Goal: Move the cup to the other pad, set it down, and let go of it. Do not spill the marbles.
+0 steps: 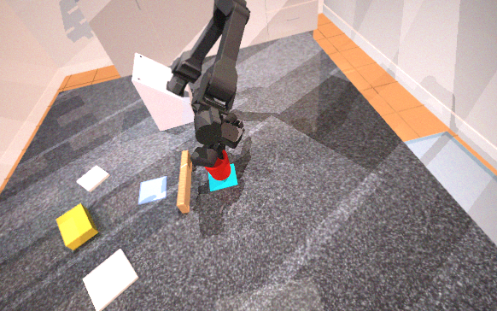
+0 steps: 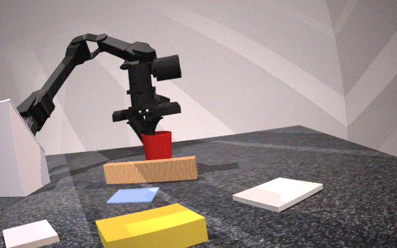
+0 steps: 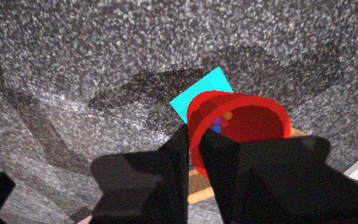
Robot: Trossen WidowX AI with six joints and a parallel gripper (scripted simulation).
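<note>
Now: gripper tip 30 mm short of the cyan pad, 20 mm to the left of it and 60 mm above it. From my gripper tip the other things lie so: red cup: 30 mm ahead, 20 mm to the right; wooden block: 20 mm ahead, 120 mm to the right, 40 mm below; pale blue pad: 10 mm ahead, 230 mm to the right, 60 mm below.
</note>
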